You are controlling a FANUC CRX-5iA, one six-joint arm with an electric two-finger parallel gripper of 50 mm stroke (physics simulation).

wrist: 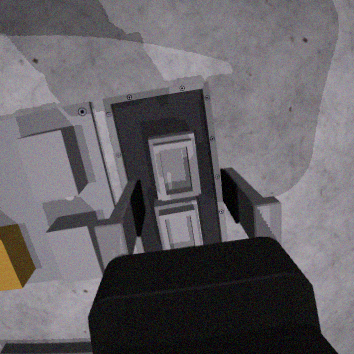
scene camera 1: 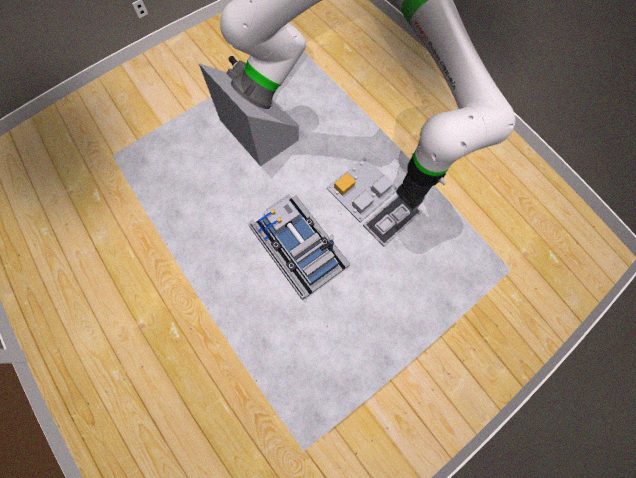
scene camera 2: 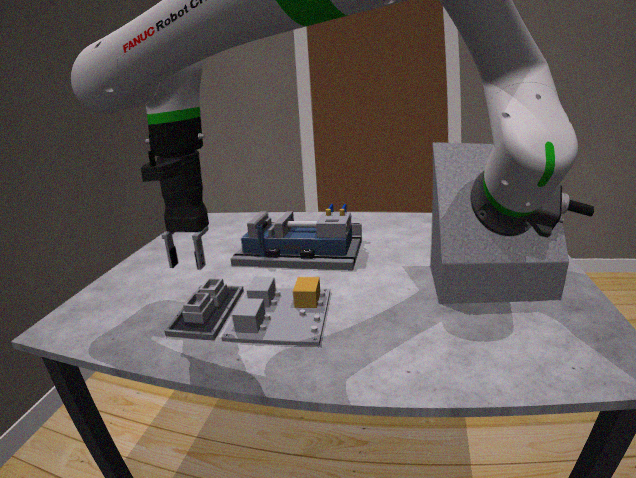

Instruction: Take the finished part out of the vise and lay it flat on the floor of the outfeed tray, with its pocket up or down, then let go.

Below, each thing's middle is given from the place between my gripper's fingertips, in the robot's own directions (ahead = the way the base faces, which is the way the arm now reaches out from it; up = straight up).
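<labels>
My hand is 11 cm above the grey plate (scene camera 2: pixel 286 327), 15 cm past it and 6 cm to the left of it. And there's an orange block (scene camera 2: pixel 306 292), which is 9 cm below my hand, 18 cm behind it and 11 cm to the right of it.
</labels>
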